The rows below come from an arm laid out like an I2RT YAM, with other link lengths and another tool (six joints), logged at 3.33 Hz.
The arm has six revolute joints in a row. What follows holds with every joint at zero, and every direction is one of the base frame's. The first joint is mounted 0.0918 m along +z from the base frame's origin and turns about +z. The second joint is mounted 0.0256 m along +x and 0.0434 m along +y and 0.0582 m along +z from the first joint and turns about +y. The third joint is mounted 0.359 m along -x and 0.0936 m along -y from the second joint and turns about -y. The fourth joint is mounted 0.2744 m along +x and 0.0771 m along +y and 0.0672 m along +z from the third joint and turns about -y. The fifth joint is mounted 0.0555 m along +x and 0.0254 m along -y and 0.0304 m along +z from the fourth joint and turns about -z. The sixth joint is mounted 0.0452 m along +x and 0.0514 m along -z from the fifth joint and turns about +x. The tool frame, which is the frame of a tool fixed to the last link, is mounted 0.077 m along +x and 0.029 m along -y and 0.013 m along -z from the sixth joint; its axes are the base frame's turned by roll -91.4, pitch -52.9 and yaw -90 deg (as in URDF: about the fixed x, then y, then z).
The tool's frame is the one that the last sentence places.
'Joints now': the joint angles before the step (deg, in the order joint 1, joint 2, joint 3, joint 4, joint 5, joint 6). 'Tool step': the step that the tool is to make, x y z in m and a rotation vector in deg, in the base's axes. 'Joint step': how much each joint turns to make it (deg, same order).
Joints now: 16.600, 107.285, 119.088, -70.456, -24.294, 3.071
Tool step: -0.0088, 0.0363, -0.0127, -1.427, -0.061, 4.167
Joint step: 5.163, 0.249, -2.256, 2.157, 1.685, 0.157
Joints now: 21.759, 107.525, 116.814, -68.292, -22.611, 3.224
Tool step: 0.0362, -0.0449, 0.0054, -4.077, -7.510, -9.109
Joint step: -4.636, -0.004, -0.072, 5.861, 7.758, 0.195
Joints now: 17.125, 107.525, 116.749, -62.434, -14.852, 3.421
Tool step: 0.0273, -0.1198, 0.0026, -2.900, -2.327, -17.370
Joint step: -13.550, 0.008, -0.004, 2.000, 4.919, 1.050
